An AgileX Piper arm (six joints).
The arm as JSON. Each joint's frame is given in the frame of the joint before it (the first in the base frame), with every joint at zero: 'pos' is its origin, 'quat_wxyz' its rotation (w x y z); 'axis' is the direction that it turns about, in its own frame. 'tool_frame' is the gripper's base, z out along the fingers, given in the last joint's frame.
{
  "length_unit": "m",
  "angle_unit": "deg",
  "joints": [
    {
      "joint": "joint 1",
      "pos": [
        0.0,
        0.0,
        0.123
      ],
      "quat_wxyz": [
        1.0,
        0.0,
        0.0,
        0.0
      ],
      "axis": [
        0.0,
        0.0,
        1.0
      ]
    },
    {
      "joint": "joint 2",
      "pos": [
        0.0,
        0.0,
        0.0
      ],
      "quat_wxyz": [
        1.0,
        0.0,
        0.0,
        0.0
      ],
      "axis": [
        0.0,
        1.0,
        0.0
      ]
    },
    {
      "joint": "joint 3",
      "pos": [
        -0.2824,
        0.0,
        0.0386
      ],
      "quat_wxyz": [
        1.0,
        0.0,
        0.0,
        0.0
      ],
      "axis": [
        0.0,
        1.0,
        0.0
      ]
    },
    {
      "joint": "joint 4",
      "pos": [
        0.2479,
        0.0,
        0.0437
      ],
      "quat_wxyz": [
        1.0,
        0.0,
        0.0,
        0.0
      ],
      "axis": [
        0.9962,
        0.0,
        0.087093
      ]
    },
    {
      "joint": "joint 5",
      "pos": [
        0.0,
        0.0,
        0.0
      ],
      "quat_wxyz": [
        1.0,
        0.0,
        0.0,
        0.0
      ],
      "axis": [
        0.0,
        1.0,
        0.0
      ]
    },
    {
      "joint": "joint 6",
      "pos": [
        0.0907,
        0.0,
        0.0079
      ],
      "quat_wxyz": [
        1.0,
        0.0,
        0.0,
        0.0
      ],
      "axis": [
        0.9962,
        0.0,
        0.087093
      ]
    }
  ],
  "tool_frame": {
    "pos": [
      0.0,
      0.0,
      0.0
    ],
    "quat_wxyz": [
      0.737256,
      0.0,
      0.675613,
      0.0
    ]
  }
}
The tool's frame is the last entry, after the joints.
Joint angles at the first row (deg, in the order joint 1, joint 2, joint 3, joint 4, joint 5, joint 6):
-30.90, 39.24, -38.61, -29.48, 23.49, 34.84
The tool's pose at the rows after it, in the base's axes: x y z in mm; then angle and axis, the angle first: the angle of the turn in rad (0 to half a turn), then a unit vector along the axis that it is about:
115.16 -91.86 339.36 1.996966 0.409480 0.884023 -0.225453
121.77 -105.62 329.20 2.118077 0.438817 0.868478 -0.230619
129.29 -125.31 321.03 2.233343 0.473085 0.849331 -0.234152
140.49 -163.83 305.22 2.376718 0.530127 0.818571 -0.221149
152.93 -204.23 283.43 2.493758 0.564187 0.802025 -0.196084
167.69 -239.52 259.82 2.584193 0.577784 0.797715 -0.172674
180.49 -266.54 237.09 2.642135 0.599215 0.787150 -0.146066
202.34 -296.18 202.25 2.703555 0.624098 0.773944 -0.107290
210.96 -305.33 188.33 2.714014 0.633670 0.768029 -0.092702
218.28 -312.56 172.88 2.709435 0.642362 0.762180 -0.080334
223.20 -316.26 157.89 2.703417 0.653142 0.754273 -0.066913
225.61 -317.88 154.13 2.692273 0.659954 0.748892 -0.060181
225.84 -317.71 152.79 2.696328 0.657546 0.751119 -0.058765
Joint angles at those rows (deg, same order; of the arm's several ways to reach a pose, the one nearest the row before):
-30.96, 41.23, -38.61, -29.47, 25.82, 37.10
-32.67, 45.60, -39.58, -30.97, 29.64, 39.43
-36.27, 51.23, -41.61, -30.36, 32.20, 39.84
-43.57, 61.17, -45.30, -26.22, 32.93, 38.40
-49.27, 71.85, -49.55, -20.87, 32.32, 34.59
-52.23, 81.92, -54.36, -17.04, 32.03, 31.21
-53.87, 90.08, -58.66, -13.65, 31.91, 30.25
-54.46, 100.74, -64.69, -9.03, 31.73, 29.84
-54.46, 104.45, -66.72, -7.13, 31.02, 29.84
-54.46, 107.76, -67.80, -5.31, 28.86, 29.84
-54.46, 110.34, -67.96, -3.13, 26.45, 29.80
-54.46, 111.14, -68.17, -1.76, 25.42, 29.73
-54.46, 111.32, -68.17, -1.33, 25.49, 29.01

